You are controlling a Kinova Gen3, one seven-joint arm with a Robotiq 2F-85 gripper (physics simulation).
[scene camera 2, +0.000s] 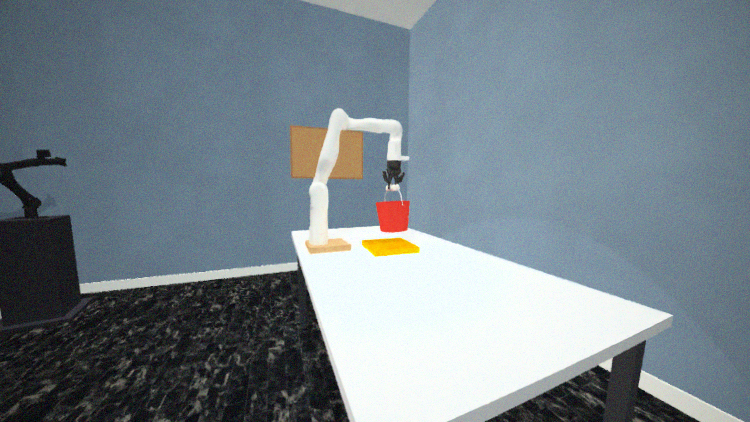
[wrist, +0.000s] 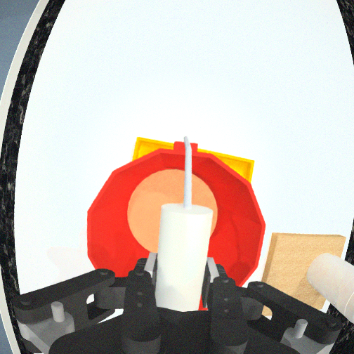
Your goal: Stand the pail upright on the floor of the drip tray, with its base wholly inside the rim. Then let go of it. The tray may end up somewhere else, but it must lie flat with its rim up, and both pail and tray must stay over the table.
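Places are measured from the arm's base along level axes (x ahead, y left, z up), in millimetres.
Pixels of known places: gripper, fingertip midpoint: [scene camera 2: 392, 190]; arm's base, origin of the base link: [scene camera 2: 319, 243].
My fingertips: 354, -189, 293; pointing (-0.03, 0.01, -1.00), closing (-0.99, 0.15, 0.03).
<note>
Ahead of a thing's pixels: the offset from my fingertips to its top centre, as dx, dy, dz. "pt": to the spot under its first point. Level surfaces: height alone.
The red pail @[pt -49, -67, -133] [scene camera 2: 392, 216] [wrist: 109, 225] hangs upright in the air from its wire handle, clear of the table. My gripper [scene camera 2: 392, 185] [wrist: 179, 266] is shut on the white grip [wrist: 185, 235] of that handle, above the pail's open top. The yellow drip tray @[-18, +1, -294] [scene camera 2: 397, 252] [wrist: 144, 148] lies flat on the table with its rim up, lower than the pail. In the wrist view the pail hides most of the tray, and a strip with two corners shows past the pail's upper edge. How the pail's base lines up with the tray is hidden.
The white table @[dz -323] [scene camera 2: 472, 325] [wrist: 200, 75] extends toward scene camera 2. The arm's wooden base block [scene camera 2: 335, 245] [wrist: 290, 265] is beside the tray, at the right in the wrist view. A black arm [scene camera 2: 23, 188] stands on a separate dark pedestal [scene camera 2: 36, 267] off the table.
</note>
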